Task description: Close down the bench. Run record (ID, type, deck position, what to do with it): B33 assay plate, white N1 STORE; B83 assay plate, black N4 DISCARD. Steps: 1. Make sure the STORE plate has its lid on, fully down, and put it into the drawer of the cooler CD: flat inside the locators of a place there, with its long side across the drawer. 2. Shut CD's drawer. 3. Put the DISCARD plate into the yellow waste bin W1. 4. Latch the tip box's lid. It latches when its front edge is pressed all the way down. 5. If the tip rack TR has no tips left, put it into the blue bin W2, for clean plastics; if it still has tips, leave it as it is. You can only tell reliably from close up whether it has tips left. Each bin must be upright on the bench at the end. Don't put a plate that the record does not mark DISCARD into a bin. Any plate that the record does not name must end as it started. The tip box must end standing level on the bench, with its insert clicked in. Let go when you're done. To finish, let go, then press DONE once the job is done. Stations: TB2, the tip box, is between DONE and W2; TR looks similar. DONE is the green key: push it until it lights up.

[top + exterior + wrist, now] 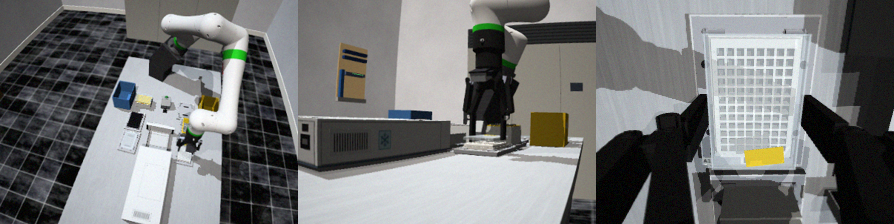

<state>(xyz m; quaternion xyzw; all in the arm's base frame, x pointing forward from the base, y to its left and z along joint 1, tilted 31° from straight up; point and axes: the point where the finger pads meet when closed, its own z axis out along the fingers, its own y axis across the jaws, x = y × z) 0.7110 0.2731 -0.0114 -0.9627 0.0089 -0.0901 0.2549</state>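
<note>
My gripper is now 20 mm above the clear plate lid. From my hand the other things lie so: yellow-topped tip holder: 180 mm behind, 20 mm to the right, 10 mm below; cooler drawer: 190 mm to the right, 20 mm below; white plate: 40 mm below.
</note>
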